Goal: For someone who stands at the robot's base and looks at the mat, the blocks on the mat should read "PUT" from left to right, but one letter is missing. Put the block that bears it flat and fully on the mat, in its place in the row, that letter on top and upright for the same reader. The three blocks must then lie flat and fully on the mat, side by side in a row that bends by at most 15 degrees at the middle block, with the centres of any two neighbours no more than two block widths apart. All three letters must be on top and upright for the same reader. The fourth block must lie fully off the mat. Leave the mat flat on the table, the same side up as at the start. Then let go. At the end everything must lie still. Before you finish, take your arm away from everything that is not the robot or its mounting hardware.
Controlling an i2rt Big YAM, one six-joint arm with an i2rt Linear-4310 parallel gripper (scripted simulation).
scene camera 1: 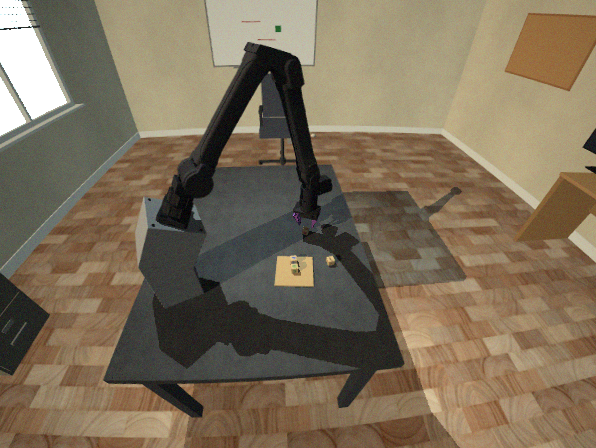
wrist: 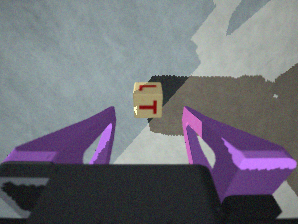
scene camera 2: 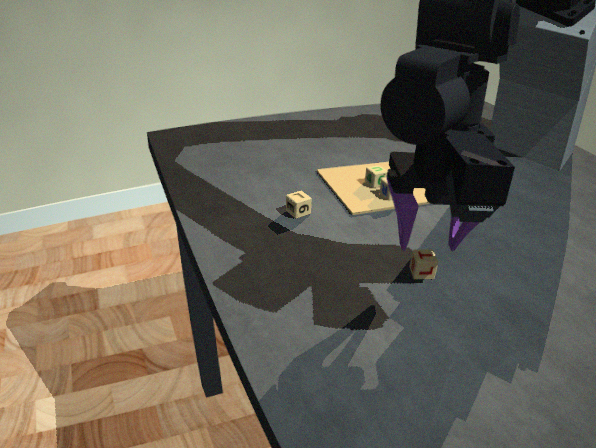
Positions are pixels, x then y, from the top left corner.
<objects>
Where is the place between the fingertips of the gripper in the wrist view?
At 149,112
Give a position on a mat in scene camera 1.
At 304,278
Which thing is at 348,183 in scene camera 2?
A mat.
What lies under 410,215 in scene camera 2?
The gripper.
</objects>
